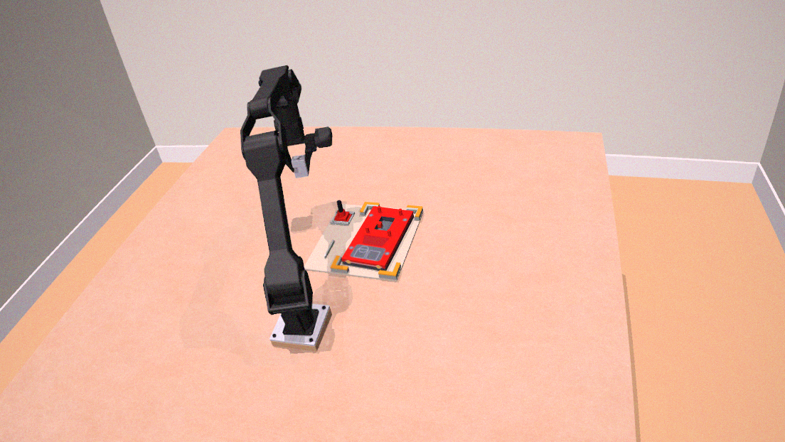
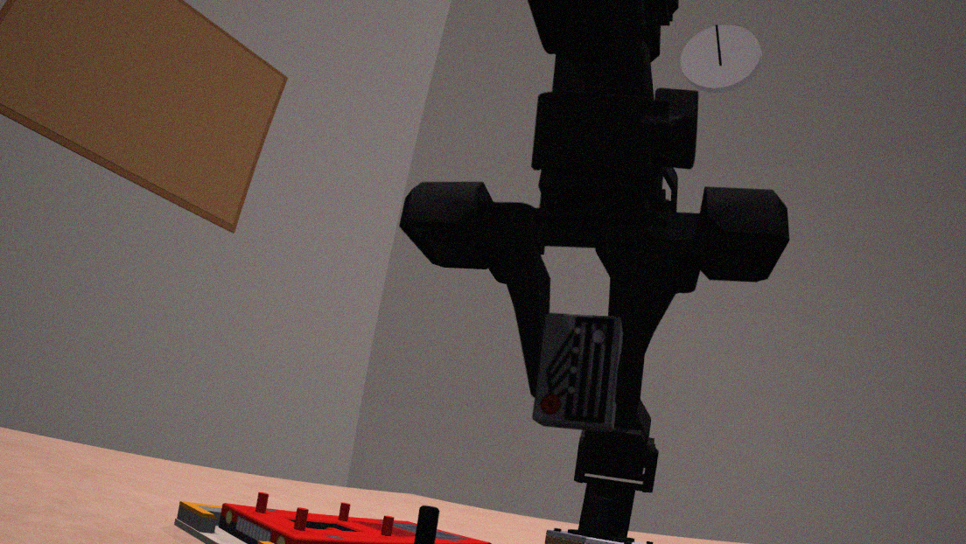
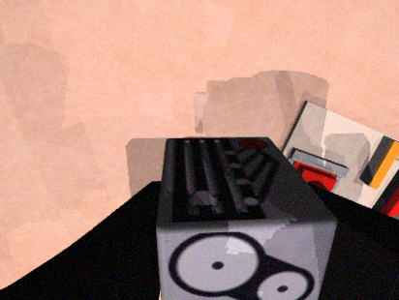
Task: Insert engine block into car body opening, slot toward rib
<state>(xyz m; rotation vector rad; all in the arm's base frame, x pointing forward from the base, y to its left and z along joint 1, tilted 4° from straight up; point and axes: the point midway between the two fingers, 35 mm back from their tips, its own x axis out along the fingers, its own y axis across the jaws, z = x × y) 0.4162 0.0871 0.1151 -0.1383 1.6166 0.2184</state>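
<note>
My gripper tip is now 4 cm past the black upright peg, 10 cm to the left of it and 9 cm above it. Round my gripper tip: grey engine block 1 cm above.
</note>
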